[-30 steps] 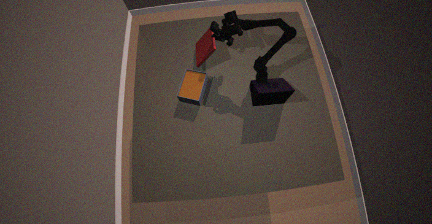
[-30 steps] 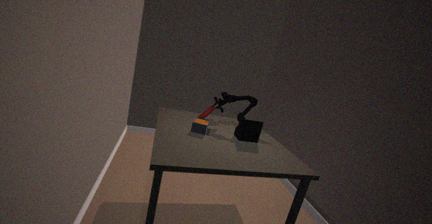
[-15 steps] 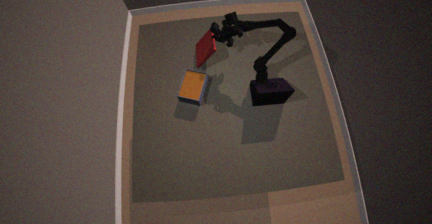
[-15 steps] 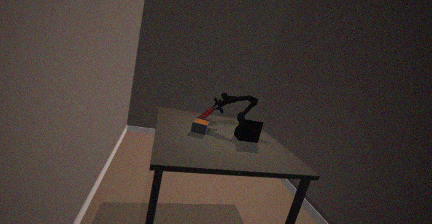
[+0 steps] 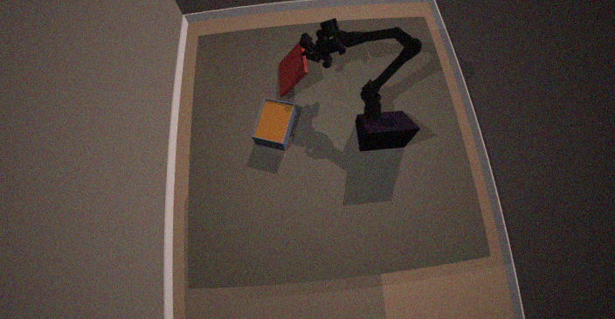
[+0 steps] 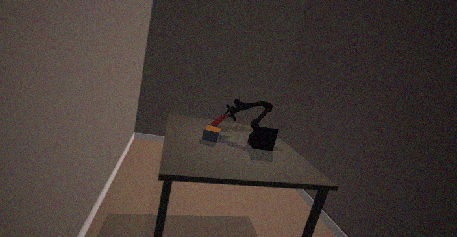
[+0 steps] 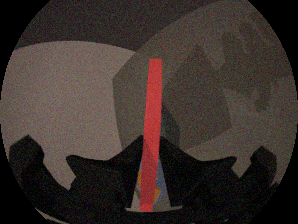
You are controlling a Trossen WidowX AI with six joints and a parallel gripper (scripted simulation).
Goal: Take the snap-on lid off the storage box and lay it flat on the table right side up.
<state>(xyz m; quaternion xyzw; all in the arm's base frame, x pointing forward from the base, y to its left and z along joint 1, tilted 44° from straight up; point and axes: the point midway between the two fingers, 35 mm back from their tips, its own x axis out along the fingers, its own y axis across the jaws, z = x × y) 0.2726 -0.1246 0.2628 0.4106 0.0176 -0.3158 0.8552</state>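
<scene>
Now: gripper tip 60 mm short of the red lid, 60 mm above it and 30 mm to the right of it. The rest, counted from my gripper tip: blue storage box 290 mm to the left, 130 mm ahead, 110 mm below.
</scene>
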